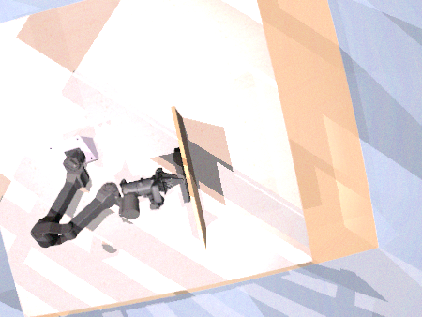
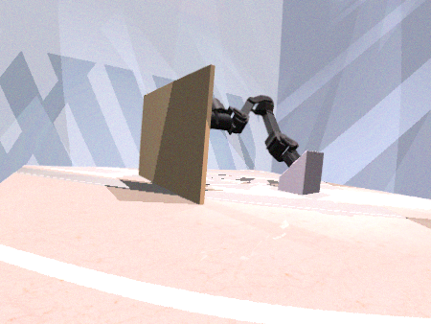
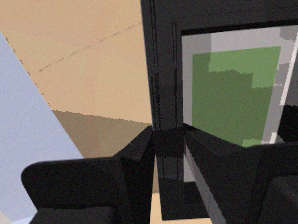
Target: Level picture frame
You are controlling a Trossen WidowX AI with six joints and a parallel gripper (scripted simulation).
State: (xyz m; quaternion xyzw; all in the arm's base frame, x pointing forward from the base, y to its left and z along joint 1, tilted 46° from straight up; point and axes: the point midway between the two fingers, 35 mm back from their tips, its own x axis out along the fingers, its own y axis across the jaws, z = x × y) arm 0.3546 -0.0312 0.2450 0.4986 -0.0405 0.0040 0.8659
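Now: gripper tip 10 mm to the right of the picture frame and 50 mm above it. Round my gripper tip: tan wall panel 20 mm ahead, 60 mm below.
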